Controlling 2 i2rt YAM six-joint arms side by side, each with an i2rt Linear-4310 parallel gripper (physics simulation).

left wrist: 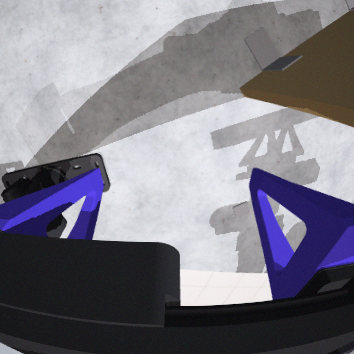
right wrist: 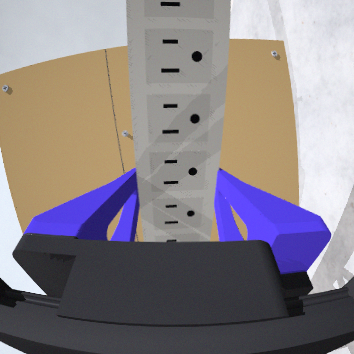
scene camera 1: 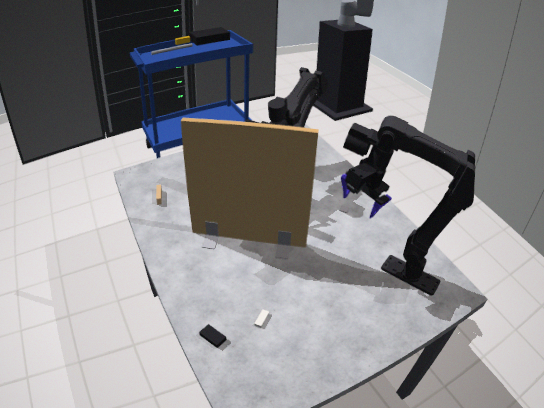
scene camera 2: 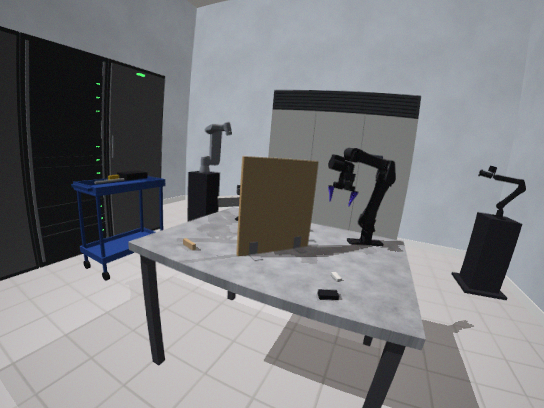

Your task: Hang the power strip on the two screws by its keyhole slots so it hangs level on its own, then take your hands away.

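Where they show: left gripper, fingertip midpoint: (left wrist: 175,176) (scene camera 1: 357,207) (scene camera 2: 339,204); right gripper, fingertip midpoint: (right wrist: 176,175); left arm's base at its link origin: (left wrist: 53,180) (scene camera 1: 410,276) (scene camera 2: 365,242).
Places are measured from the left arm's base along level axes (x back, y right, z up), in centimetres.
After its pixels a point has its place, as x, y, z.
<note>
The grey power strip (right wrist: 180,88) {-6.6, 66.8, 20.2} is held between the fingers of my right gripper (right wrist: 176,175) {-6.9, 61.4, 20.7}, its socket face toward the camera. Behind it stands the tan board (right wrist: 260,125) {-20.7, 56.5, 6.1} (scene camera 1: 250,185) {-18.8, 49.6, 22.2} (scene camera 2: 277,205) {-20.0, 51.7, 21.8} (left wrist: 310,75) {-12.2, 37.6, 13.0}. One screw (right wrist: 125,133) {-20.1, 58.3, 24.4} shows beside the strip and a thin dark line; others show at the board's upper left (right wrist: 5,88) {-25.5, 65.6, 39.6} and upper right (right wrist: 274,53) {-25.6, 65.6, 2.2}. The keyhole slots do not show, and strip and screws are hidden in both scene views. My left gripper (scene camera 1: 358,206) {-7.4, 20.5, 22.2} (scene camera 2: 340,203) {-7.4, 20.5, 22.2} (left wrist: 175,176) {-7.4, 20.5, 22.2} is open and empty, beside the board above the table.
A small wooden block (scene camera 1: 159,194) {-24.5, 87.9, 2.7} (scene camera 2: 189,244) {-25.3, 88.9, 2.0} lies beside the board. A white block (scene camera 1: 262,318) {-41.2, 27.0, 1.1} (scene camera 2: 336,276) {-42.0, 27.6, 1.1} and a black block (scene camera 1: 213,335) {-54.5, 33.1, 1.6} (scene camera 2: 328,294) {-55.5, 33.8, 1.6} lie on the board's back side. My right arm (scene camera 1: 303,100) {27.3, 63.2, 27.9} rises behind the board. A blue cart (scene camera 1: 195,59) stands beyond the table.
</note>
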